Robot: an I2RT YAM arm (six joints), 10 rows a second.
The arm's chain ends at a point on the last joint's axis. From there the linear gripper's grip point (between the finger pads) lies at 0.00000 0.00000 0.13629 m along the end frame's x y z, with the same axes.
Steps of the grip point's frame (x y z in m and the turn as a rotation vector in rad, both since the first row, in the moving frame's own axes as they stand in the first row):
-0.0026, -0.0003, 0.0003, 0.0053, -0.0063, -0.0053
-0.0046, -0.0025, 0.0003, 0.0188, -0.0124, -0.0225
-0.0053, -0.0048, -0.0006, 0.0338, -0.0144, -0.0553
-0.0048, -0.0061, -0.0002, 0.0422, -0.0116, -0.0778
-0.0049, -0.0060, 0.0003, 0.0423, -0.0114, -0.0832
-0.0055, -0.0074, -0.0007, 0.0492, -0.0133, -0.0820
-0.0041, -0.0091, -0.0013, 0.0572, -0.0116, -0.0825
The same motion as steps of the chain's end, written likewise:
-0.0017, 0.0004, 0.0003, 0.0053, -0.0063, -0.0053
-0.0029, 0.0000, 0.0003, 0.0188, -0.0124, -0.0225
-0.0032, -0.0003, -0.0005, 0.0338, -0.0144, -0.0553
-0.0030, -0.0004, -0.0001, 0.0422, -0.0116, -0.0778
-0.0031, -0.0003, 0.0004, 0.0423, -0.0114, -0.0832
-0.0034, -0.0008, -0.0005, 0.0492, -0.0133, -0.0820
-0.0022, -0.0014, -0.0011, 0.0572, -0.0116, -0.0825

